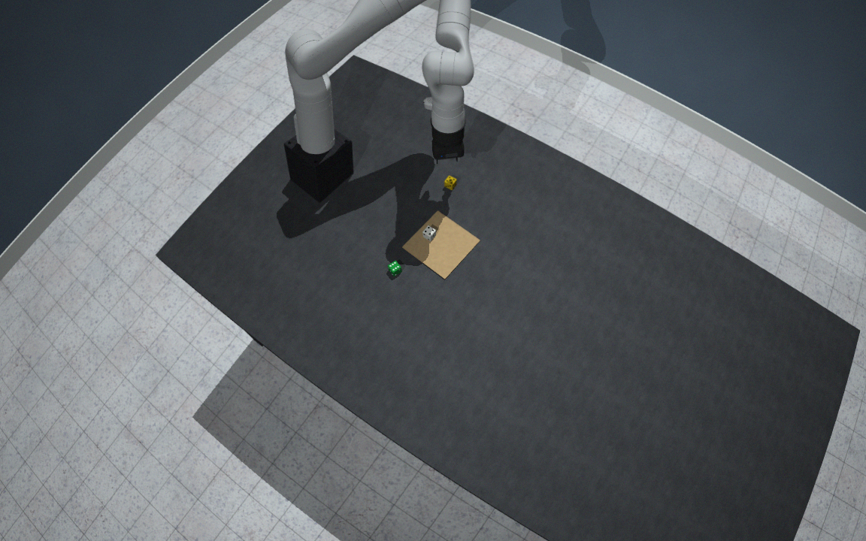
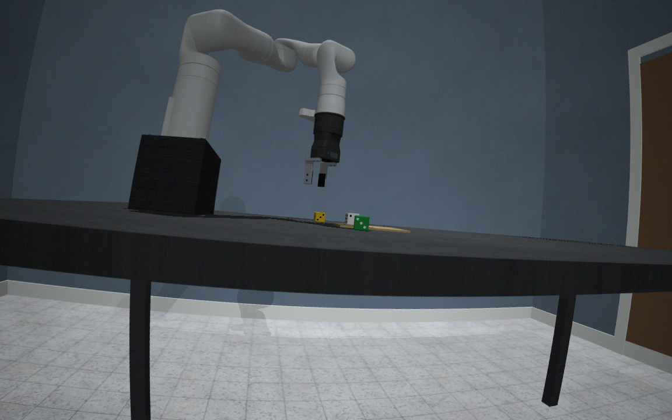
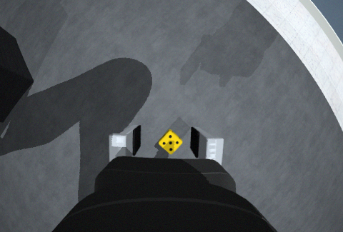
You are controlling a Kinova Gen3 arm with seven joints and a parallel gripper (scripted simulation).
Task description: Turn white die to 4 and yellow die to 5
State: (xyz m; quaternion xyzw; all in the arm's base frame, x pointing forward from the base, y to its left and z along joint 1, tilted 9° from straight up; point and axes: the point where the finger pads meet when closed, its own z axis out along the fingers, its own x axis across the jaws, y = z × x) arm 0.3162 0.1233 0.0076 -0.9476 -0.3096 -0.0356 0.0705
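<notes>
Right now my hand is 100 mm above the yellow die, 20 mm short of it and 10 mm to the left of it. Round my hand: green die 300 mm to the right, 100 mm below, 10 mm ahead; then white die 180 mm to the right, 90 mm below, 40 mm ahead; then tan mat 180 mm to the right, 110 mm below, 80 mm ahead.
</notes>
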